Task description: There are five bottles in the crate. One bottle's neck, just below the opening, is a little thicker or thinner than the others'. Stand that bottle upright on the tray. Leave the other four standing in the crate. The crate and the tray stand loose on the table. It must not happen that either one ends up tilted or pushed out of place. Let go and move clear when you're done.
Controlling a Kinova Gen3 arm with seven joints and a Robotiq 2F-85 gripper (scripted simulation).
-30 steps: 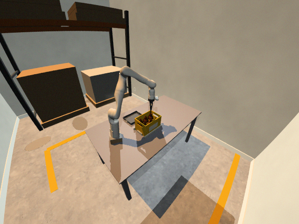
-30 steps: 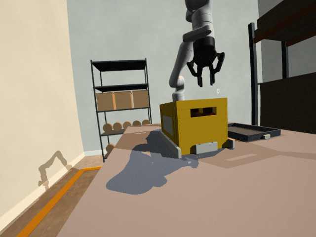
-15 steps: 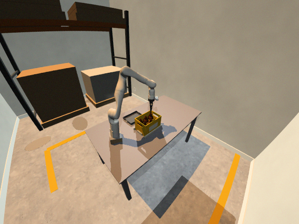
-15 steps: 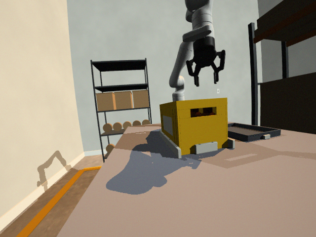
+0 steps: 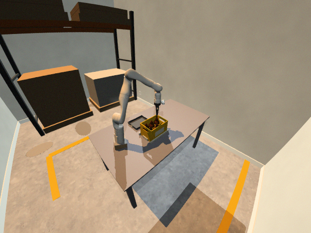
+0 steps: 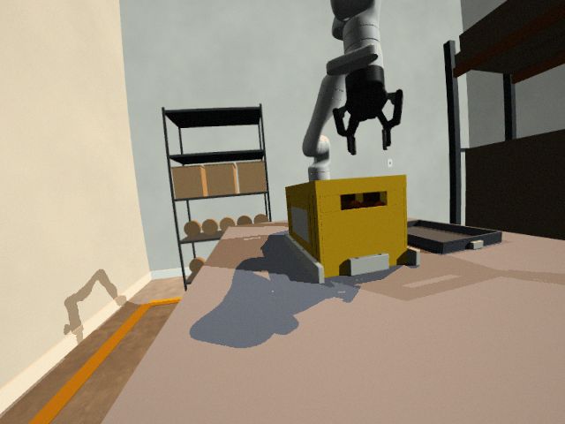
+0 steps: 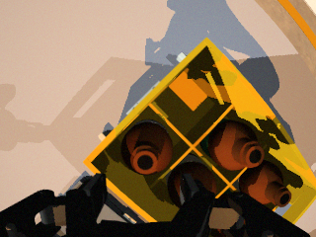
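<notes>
My gripper is now 90 mm past the yellow crate, 50 mm to the left of it and 160 mm above it. Also, from my hand: dark tray (90 mm behind, 240 mm to the left, 230 mm below); then brown bottle (180 mm behind, 90 mm to the right, 160 mm below).
</notes>
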